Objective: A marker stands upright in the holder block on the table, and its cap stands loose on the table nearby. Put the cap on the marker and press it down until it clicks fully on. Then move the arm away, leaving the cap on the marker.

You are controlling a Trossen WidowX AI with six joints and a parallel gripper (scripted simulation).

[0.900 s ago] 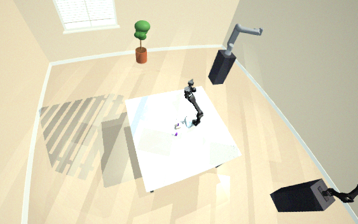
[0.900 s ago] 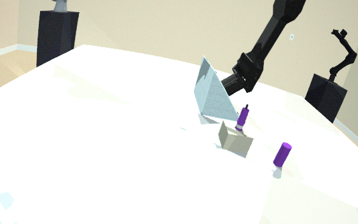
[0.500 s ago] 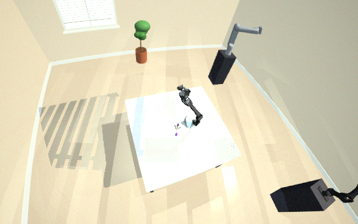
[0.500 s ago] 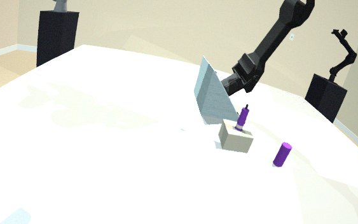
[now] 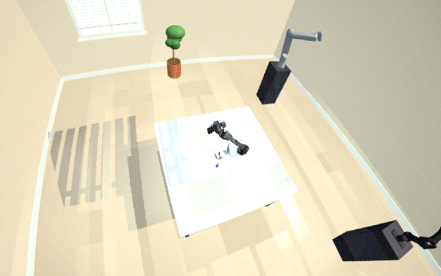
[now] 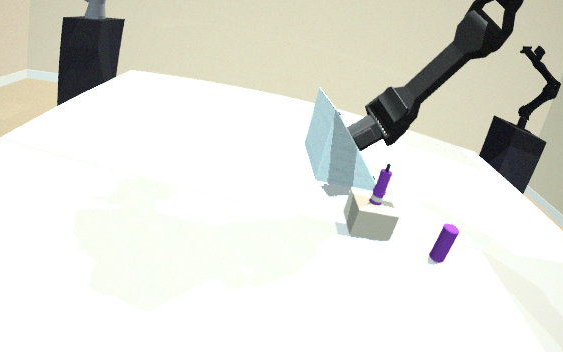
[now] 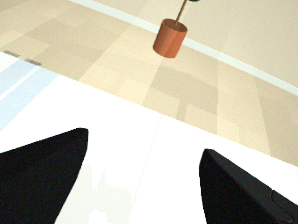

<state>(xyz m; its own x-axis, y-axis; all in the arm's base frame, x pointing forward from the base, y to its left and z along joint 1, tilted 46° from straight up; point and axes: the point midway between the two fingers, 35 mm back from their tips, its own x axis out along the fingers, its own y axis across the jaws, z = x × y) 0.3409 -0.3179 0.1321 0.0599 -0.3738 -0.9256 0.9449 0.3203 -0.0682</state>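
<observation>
The purple cap lies 1 cm behind my gripper tip, 28 cm to the left of it and 36 cm below it. From my gripper tip the other things lie so: beige holder block (6 cm behind, 17 cm to the left, 37 cm below).
</observation>
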